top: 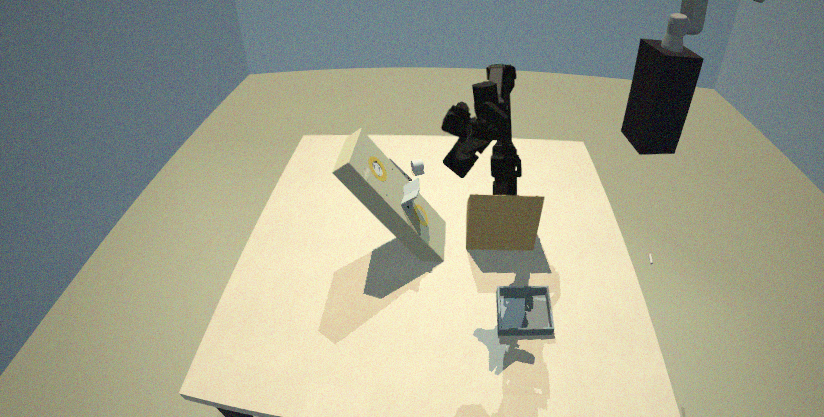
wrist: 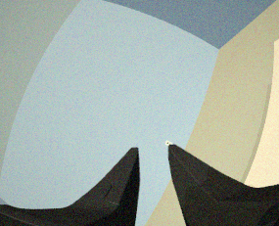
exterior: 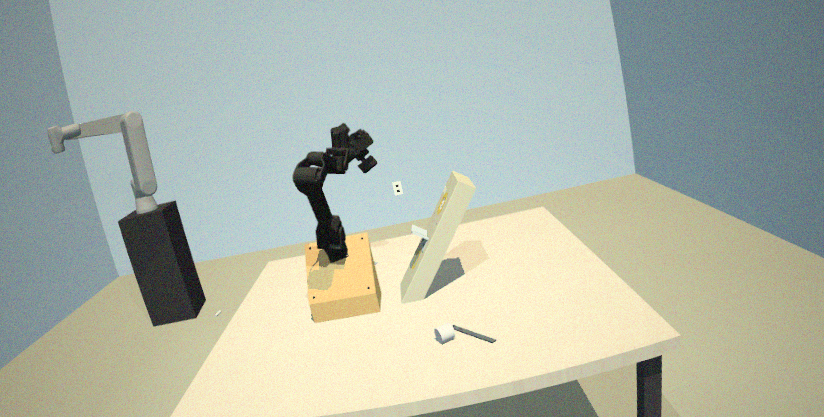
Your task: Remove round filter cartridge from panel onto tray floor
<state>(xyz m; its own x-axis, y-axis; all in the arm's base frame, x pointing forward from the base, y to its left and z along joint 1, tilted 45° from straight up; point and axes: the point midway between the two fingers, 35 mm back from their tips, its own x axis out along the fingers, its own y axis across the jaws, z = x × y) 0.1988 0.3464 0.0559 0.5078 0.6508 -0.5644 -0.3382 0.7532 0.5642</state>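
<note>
Now: gripper tip 29 cm to the left of the round white filter cartridge, 23 cm above it and 20 cm short of it. The rest, counted from my gripper tip: small white cylinder 66 cm to the right, 48 cm below, 7 cm ahead; then grey-blue tray 49 cm below, 20 cm behind, 5 cm to the left.
</note>
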